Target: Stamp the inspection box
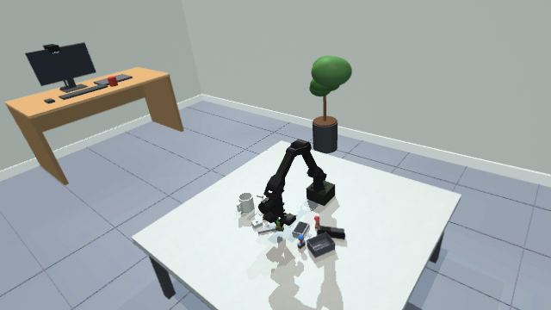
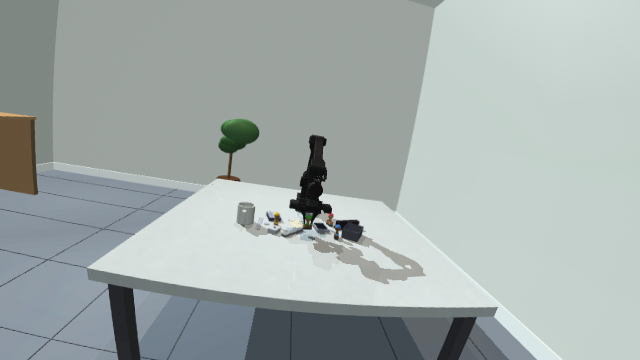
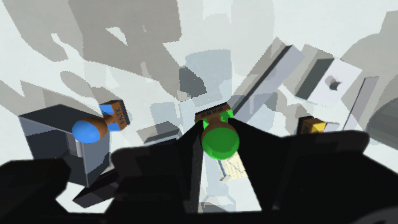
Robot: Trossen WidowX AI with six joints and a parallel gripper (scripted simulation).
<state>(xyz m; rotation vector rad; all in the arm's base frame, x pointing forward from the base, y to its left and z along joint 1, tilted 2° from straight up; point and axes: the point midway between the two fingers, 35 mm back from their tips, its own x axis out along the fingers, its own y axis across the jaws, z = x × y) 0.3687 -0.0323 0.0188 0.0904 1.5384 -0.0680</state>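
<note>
Right now my gripper tip is 7 cm past the ink pad, 8 cm to the right of it and 4 cm above it. From my gripper tip the other things lie so: grey bar 6 cm to the right, 4 cm below; then card 11 cm behind, 3 cm to the right, 5 cm below; then blue-knobbed stamp 2 cm ahead, 14 cm to the left, 3 cm below.
</note>
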